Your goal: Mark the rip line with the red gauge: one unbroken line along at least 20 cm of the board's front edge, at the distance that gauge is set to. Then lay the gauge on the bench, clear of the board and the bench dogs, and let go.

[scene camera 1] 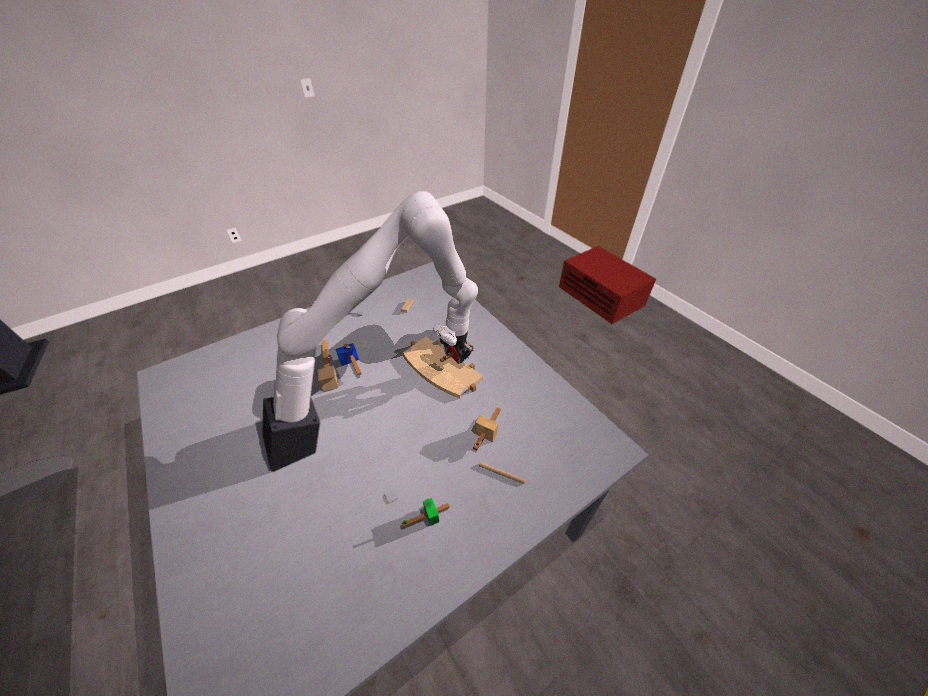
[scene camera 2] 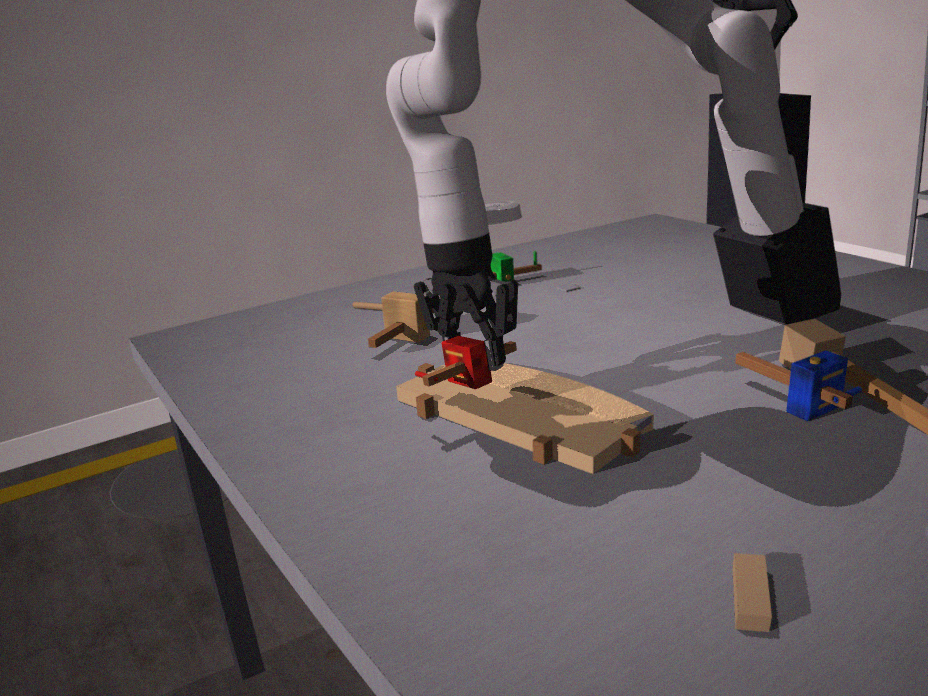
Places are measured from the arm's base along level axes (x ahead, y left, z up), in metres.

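Where they show: gripper, fingertip midpoint: [scene camera 1: 454,357] [scene camera 2: 476,366]; arm's base, link origin: [scene camera 1: 291,410] [scene camera 2: 770,220].
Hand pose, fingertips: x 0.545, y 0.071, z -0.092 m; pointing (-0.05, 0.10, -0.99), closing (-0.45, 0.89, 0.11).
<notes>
Things, the pixels of their centre, and the offset from my fingertips. Level surfaces: height alone.
- red gauge, body centre: [scene camera 2: 467,363] [scene camera 1: 456,353] dz +0.009, dx +0.013, dy +0.004 m
- light wooden board, body centre: [scene camera 2: 524,403] [scene camera 1: 439,367] dz -0.052, dx -0.050, dy +0.024 m
- bench, surface height: dz -0.062 m
- blue gauge, body centre: [scene camera 2: 796,374] [scene camera 1: 349,359] dz -0.028, dx -0.343, dy +0.179 m
- mallet-like wooden tool, body centre: [scene camera 2: 863,380] [scene camera 1: 326,361] dz -0.041, dx -0.425, dy +0.219 m
- plain wooden gauge, body centre: [scene camera 2: 404,318] [scene camera 1: 487,426] dz -0.029, dx -0.014, dy -0.291 m
- dowel, body centre: [scene camera 2: 389,307] [scene camera 1: 502,472] dz -0.056, dx -0.039, dy -0.438 m
- green gauge, body centre: [scene camera 2: 509,268] [scene camera 1: 425,513] dz -0.035, dx -0.287, dy -0.462 m
- wooden block, body centre: [scene camera 2: 751,590] [scene camera 1: 407,305] dz -0.054, dx -0.040, dy +0.421 m
The red gauge [scene camera 1: 454,354] [scene camera 2: 466,362] has a red block on a brown wooden beam. My gripper [scene camera 1: 459,349] [scene camera 2: 472,350] points down and is shut on the red block, with a finger on either side. The gauge is over the far-left end of the board in the scene camera 2 view; whether it touches the board is hard to tell. The light wooden board [scene camera 1: 458,380] [scene camera 2: 524,422] lies flat on the bench [scene camera 1: 247,569] [scene camera 2: 359,539], with a curved edge. Brown bench dogs [scene camera 1: 472,387] [scene camera 2: 544,449] stand against its edges. I cannot make out a marked line.
A blue gauge [scene camera 1: 347,355] [scene camera 2: 817,385] lies beside a mallet-like wooden tool [scene camera 1: 327,378] [scene camera 2: 813,340]. A plain wooden gauge [scene camera 1: 485,427] [scene camera 2: 404,313], a dowel [scene camera 1: 501,472] [scene camera 2: 367,305], a green gauge [scene camera 1: 431,510] [scene camera 2: 502,266] and a wooden block [scene camera 1: 407,305] [scene camera 2: 751,591] are also on the bench.
</notes>
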